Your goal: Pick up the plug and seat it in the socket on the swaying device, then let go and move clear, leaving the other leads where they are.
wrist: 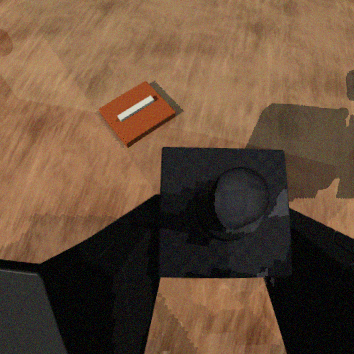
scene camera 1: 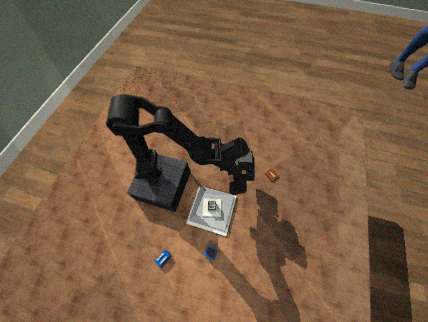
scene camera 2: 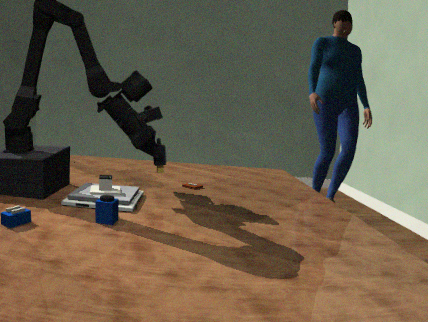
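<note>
The plug [scene camera 1: 238, 187] [scene camera 2: 160, 159] [wrist: 225, 250] is a black block with a round knob and a gold-coloured tip that shows underneath in scene camera 2. My gripper [scene camera 1: 240, 180] [scene camera 2: 158, 150] [wrist: 209, 207] is shut on it and holds it above the table, beyond the device's right edge in scene camera 2. The device [scene camera 1: 195, 221] [scene camera 2: 131, 199] is a grey and white stacked plate. Its socket [scene camera 1: 212, 205] [scene camera 2: 105, 183], a pale upright block with a dark-rimmed top, stands near its middle. The plug is apart from the socket.
An orange lead piece [scene camera 1: 272, 174] [scene camera 2: 192, 185] [wrist: 137, 114] with a white bar lies beyond the gripper. A blue block [scene camera 1: 162, 258] [scene camera 2: 16, 218] with white bars and a blue block [scene camera 1: 210, 252] [scene camera 2: 106, 212] with a black round top stand near the device. A person [scene camera 2: 337, 80] stands behind.
</note>
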